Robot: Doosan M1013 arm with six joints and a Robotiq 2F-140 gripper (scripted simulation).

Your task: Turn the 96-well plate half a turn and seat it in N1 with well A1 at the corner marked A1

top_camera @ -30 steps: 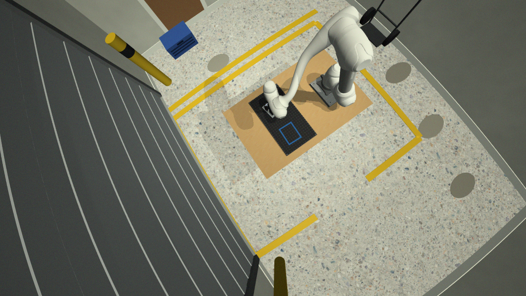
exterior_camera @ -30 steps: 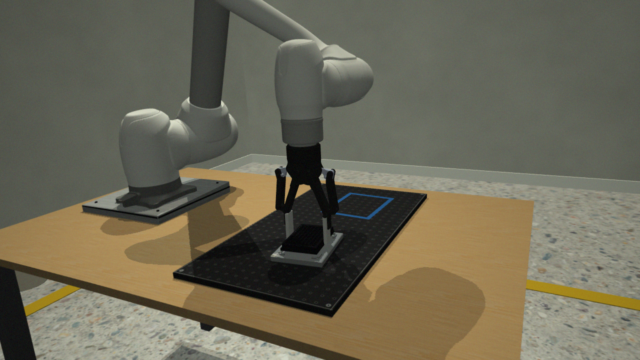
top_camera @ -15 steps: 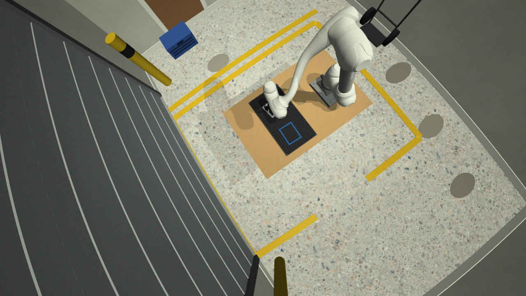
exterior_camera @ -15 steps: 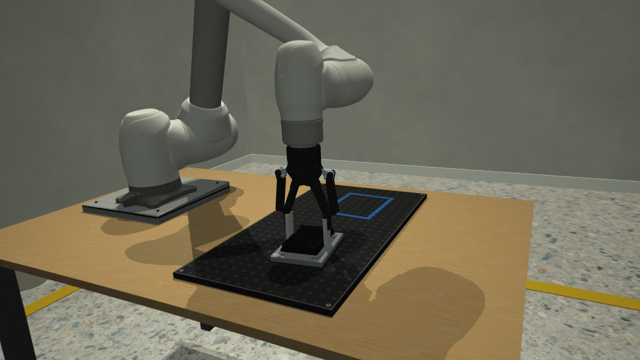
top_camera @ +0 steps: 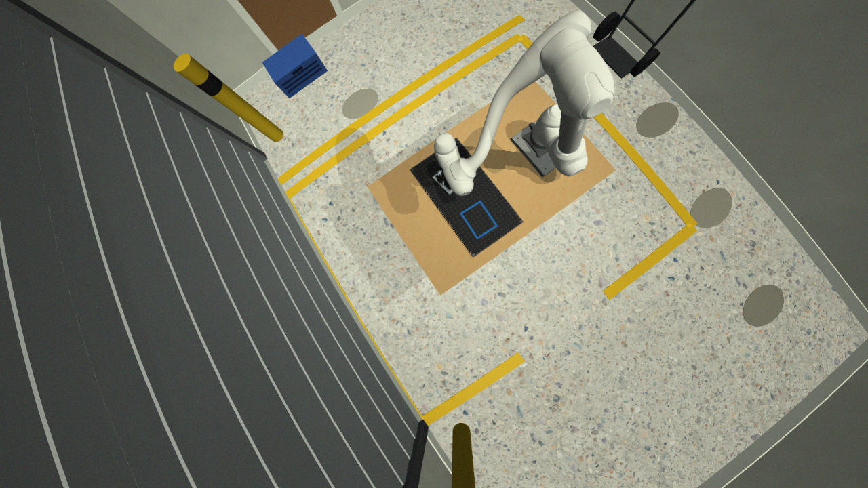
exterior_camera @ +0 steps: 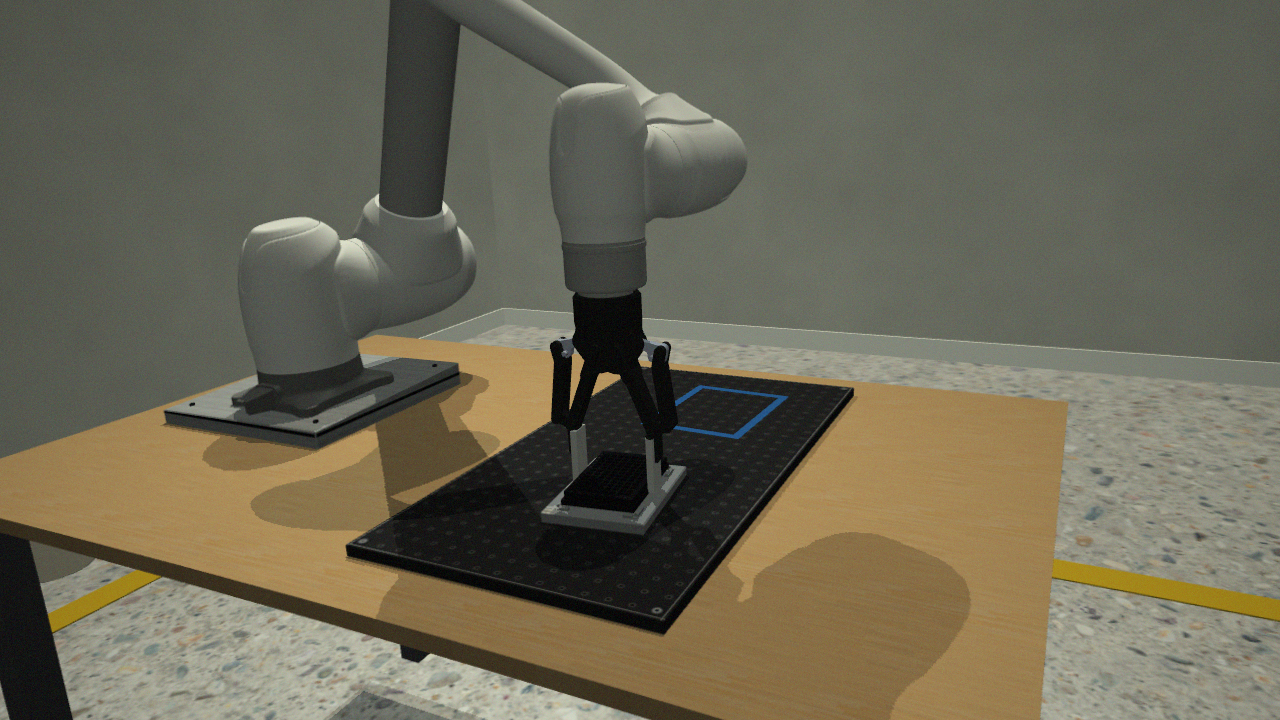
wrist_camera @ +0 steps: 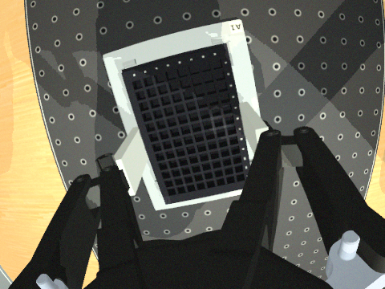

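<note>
Right now my hand is 2 cm above the black 96-well plate. The rest, counted from my hand: A1 mark: 4 cm behind, 8 cm to the right, 3 cm below; then grey plate nest N1: 4 cm below.
</note>
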